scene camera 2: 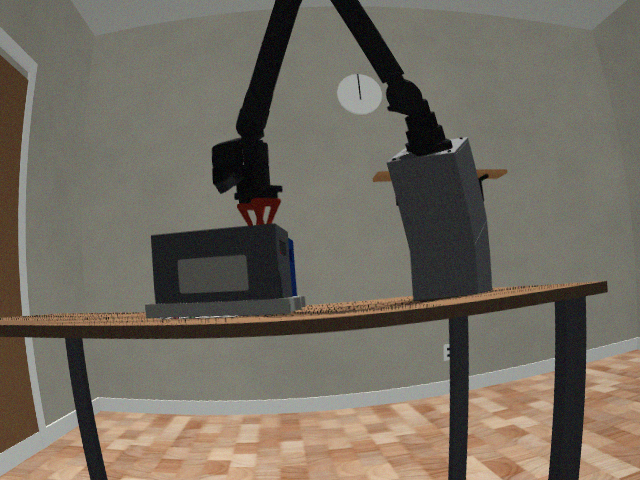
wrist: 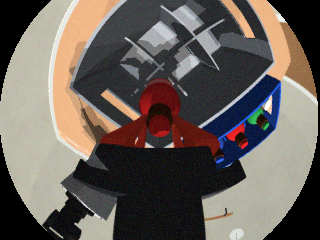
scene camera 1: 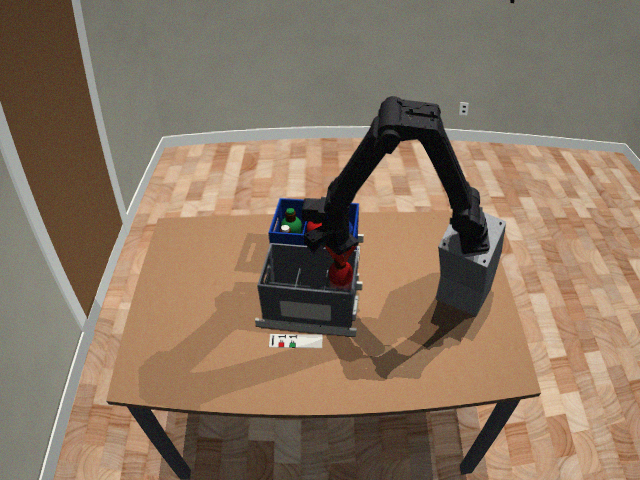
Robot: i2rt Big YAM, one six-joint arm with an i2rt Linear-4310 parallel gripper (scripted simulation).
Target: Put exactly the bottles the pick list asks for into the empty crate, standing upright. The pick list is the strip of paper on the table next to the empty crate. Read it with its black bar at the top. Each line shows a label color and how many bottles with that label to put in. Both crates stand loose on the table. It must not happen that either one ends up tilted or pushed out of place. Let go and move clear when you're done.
Labels:
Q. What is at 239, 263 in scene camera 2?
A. A grey crate.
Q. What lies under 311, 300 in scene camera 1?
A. A grey crate.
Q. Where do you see a red-label bottle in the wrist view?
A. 159, 100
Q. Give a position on a pick list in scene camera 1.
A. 276, 340

